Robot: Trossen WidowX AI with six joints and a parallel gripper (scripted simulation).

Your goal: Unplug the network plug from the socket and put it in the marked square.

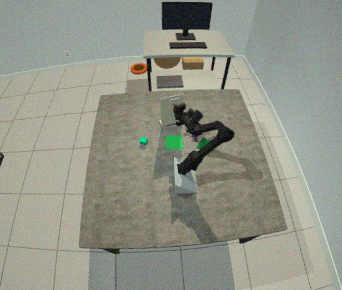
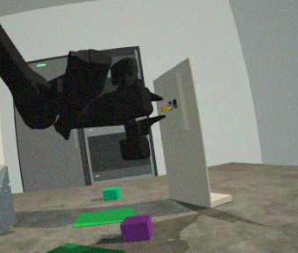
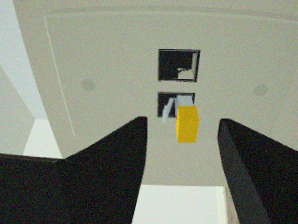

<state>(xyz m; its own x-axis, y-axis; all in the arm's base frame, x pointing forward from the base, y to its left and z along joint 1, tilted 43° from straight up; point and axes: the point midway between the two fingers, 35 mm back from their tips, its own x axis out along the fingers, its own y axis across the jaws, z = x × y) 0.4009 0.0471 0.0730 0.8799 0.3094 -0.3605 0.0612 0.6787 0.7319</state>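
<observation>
Now: gripper tip 1 cm short of the plug. Also, from my gripper tip: cream panel: 4 cm ahead, 8 cm below; then green square: 15 cm behind, 1 cm to the left, 20 cm below; then purple cube: 10 cm behind, 15 cm to the right, 19 cm below.
</observation>
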